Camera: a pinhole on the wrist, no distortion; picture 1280 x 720 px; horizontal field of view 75.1 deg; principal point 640.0 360.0 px. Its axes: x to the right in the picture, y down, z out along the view. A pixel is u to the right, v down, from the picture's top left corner.
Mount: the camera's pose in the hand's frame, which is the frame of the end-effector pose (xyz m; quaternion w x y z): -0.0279 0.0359 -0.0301 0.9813 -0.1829 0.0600 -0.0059
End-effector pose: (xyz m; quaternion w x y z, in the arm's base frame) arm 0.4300 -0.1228 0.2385 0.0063 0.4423 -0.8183 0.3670
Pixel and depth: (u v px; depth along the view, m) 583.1 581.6 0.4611
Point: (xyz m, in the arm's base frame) 0.3145 -0.2276 -0.2120
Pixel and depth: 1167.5 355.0 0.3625
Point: 0.2560 -0.4147 0.0229
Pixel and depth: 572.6 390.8 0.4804
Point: 0.4007 -0.2899 -0.2005
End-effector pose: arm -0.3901 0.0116 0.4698 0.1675 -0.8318 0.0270 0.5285
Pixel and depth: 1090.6 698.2 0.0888
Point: -0.4282 -0.0681 0.4052
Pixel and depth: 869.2 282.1 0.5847
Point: -0.7887 0.0177 0.0452
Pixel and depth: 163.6 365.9 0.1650
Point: -0.5728 -0.0545 0.4841
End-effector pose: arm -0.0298 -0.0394 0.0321 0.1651 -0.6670 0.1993 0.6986
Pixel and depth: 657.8 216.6 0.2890
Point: -0.2972 0.0068 0.0319
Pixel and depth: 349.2 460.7 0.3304
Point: -0.3591 -0.0680 0.1549
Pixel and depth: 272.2 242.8 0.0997
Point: -0.1190 -0.0532 0.0972
